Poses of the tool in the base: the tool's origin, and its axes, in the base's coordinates. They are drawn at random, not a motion.
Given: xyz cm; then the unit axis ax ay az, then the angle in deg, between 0 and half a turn.
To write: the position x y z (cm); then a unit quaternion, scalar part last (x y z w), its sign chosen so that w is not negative. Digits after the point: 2 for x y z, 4 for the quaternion.
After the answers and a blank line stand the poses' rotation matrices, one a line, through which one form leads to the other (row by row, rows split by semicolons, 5 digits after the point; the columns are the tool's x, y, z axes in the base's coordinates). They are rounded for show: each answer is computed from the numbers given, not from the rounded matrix.
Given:
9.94 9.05 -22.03 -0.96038 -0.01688 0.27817 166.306
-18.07 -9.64 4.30 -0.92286 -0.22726 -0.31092 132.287
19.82 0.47 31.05 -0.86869 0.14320 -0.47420 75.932
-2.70 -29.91 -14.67 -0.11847 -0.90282 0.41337 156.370
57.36 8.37 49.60 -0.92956 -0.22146 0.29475 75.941
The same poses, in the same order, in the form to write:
9.94 9.05 -22.03 -0.9535 -0.0168 0.2762 0.1192
-18.07 -9.64 4.30 -0.8440 -0.2078 -0.2844 0.4044
19.82 0.47 31.05 -0.5344 0.0881 -0.2917 0.7884
-2.70 -29.91 -14.67 -0.1160 -0.8837 0.4046 0.2048
57.36 8.37 49.60 -0.5719 -0.1363 0.1813 0.7883

0.84688 -0.03389 -0.53070; 0.09782 -0.97101 0.21810; -0.52271 -0.23662 -0.81902
0.75188 0.58086 0.31188; 0.12083 -0.58645 0.80092; 0.64813 -0.56452 -0.51113
0.81427 0.36582 0.45071; -0.55414 0.25860 0.79124; 0.17290 -0.89404 0.41328
-0.88926 0.03926 -0.45572; 0.37064 0.64568 -0.66762; 0.26804 -0.76260 -0.58873
0.89710 -0.13007 -0.42226; 0.44177 0.28005 0.85230; 0.00740 -0.95113 0.30869

